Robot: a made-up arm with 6 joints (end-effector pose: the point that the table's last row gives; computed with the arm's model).
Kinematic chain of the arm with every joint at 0, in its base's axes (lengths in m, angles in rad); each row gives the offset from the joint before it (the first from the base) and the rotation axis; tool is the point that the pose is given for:
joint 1: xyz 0 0 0.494 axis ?
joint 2: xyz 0 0 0 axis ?
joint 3: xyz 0 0 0.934 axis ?
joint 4: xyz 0 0 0 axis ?
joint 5: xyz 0.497 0 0 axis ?
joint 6: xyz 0 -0.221 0 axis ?
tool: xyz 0 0 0
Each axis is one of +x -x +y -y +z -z.
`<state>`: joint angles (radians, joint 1 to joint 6).
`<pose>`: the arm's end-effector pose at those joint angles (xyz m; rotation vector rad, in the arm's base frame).
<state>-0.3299 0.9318 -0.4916 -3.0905 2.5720 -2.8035</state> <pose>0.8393 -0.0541 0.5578 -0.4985 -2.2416 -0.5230</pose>
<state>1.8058 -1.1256 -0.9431 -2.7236 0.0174 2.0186</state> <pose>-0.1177 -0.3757 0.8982 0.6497 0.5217 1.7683</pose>
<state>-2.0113 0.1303 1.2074 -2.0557 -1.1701 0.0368</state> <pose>-0.1324 -0.5225 1.7651 0.4123 -0.6126 -0.0572</pose>
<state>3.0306 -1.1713 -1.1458 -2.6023 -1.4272 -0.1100</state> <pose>0.3375 -0.2284 0.7565 0.3814 -1.7041 -0.4562</pose>
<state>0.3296 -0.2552 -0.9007 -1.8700 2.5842 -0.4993</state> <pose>0.0113 0.0727 0.9301 0.3939 -1.6308 -1.4773</pose>
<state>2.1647 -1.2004 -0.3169 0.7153 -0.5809 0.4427</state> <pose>0.5117 -0.4597 1.3082 -0.3173 -1.0192 1.4350</pose>
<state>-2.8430 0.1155 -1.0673 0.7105 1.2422 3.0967</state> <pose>-0.4594 0.0339 1.0163 1.4209 -2.7062 -0.2973</pose>
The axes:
joint 1: +z
joint 2: +y
joint 3: -y
joint 4: -x
joint 5: -y
joint 6: -x

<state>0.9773 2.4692 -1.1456 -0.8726 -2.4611 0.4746</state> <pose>0.2389 0.1000 0.1405 -0.9782 -0.9008 1.2736</pose>
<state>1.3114 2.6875 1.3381 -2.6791 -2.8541 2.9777</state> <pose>-0.0828 0.4592 -0.8519 1.3458 -1.0284 1.5815</pose>
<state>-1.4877 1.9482 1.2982 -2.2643 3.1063 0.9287</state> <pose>0.2372 -1.1453 -0.2863 0.4738 -0.5252 1.6032</pose>
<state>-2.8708 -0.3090 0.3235 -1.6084 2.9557 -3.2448</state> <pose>-0.2361 -0.0742 1.4995 -1.4495 0.1858 0.8388</pose>
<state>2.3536 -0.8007 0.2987 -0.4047 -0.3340 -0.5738</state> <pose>0.4030 -0.1171 1.5475 1.3082 0.7405 2.5150</pose>
